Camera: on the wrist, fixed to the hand. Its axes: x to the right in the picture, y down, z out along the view.
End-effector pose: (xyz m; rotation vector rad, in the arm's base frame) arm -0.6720 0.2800 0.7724 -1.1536 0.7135 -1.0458
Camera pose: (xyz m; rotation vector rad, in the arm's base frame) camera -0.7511 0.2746 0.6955 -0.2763 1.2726 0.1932
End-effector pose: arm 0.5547 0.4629 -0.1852 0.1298 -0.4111 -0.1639
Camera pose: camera 0.5731 0.5266 -0.2735 -0.1581 -0.3495 1.3286
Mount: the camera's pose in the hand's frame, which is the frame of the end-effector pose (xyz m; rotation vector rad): -0.0292 0.0508 -0.0936 0.0383 0.0739 1.5076
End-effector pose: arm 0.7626 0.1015 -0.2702 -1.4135 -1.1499 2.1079
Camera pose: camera 0.8657 0.0912 -0.3084 1.7117 -0.1668 -1.6860
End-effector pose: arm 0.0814 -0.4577 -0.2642 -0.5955 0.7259 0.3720
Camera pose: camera -0.0123 -0.4800 -0.3183 0.0949 1.1585 1.7177
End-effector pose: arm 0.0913 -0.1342 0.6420 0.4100 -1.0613 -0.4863
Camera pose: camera 0.1728 -0.0679 0.6080 -0.3884 -1.0231 0.8841
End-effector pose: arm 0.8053 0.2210 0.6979 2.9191 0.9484 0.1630
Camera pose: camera 0.8000 0.1658 0.7934 -2.7638 1.2967 -0.2709
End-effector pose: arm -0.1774 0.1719 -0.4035 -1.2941 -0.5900 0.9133
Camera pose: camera -0.1294 0.0970 -0.4689 -1.6486 0.6370 2.0236
